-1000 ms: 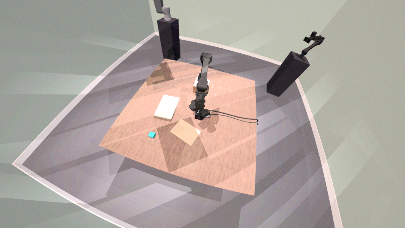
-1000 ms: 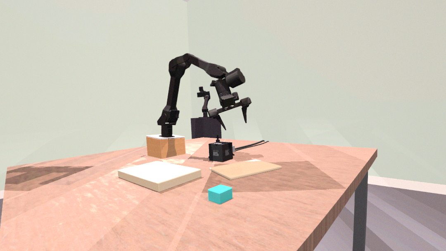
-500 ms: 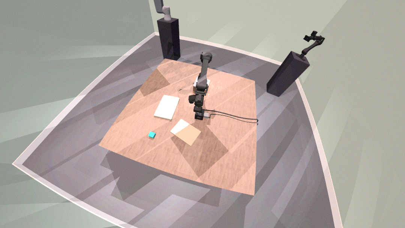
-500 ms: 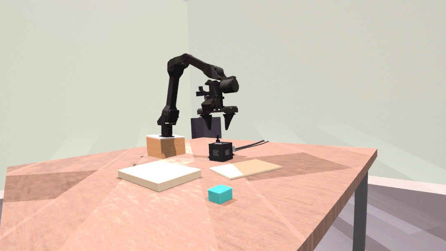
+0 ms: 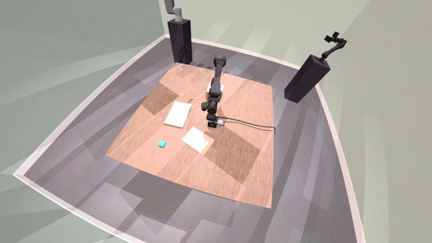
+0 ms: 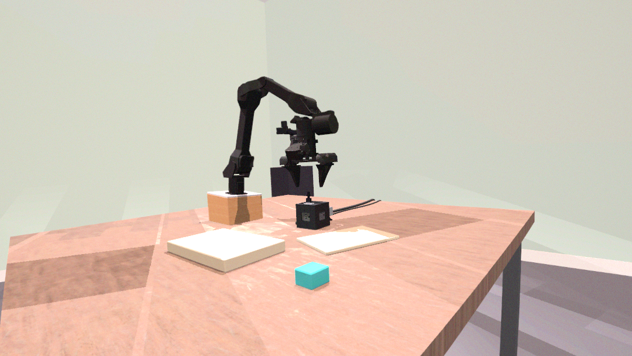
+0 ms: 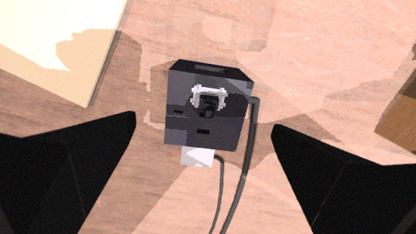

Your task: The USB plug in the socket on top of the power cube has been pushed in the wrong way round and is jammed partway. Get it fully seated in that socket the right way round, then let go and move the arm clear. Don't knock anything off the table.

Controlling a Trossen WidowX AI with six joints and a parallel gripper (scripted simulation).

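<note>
Now: the dark USB plug 4 cm below my gripper tip. Also, from my gripper tip: teal block: 33 cm ahead, 28 cm to the right, 11 cm below; then thick white slab: 3 cm ahead, 30 cm to the right, 12 cm below; then thin cream board: 19 cm ahead, 4 cm to the right, 12 cm below.
</note>
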